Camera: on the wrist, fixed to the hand. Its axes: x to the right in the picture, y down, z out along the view.
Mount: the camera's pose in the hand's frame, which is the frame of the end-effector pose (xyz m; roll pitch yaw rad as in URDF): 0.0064 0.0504 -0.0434 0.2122 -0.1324 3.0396
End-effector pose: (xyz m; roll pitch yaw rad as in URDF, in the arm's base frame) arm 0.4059 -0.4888 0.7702 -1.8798 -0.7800 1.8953
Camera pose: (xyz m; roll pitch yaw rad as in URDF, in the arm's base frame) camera 0.4504 -0.4432 0.7500 1.9683 0.9114 -1.4021
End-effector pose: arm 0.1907 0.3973 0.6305 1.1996 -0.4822 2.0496
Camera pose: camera 0.1426 0.3624 0.6611 -0.9575 0.3379 -1.0003
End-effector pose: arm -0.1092 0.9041 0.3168 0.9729 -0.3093 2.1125
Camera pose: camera -0.1647 0.8717 0.3352 -0.7554 0.1505 -0.9762
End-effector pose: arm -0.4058 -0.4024 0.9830 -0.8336 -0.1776 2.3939
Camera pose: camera -0.4202 -0.3914 0.9187 1.0106 0.1611 -0.9162
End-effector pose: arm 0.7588 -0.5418 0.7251 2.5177 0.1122 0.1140
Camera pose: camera 0.7741 -0.5557 0.7886 -2.3263 -0.0626 -2.8676
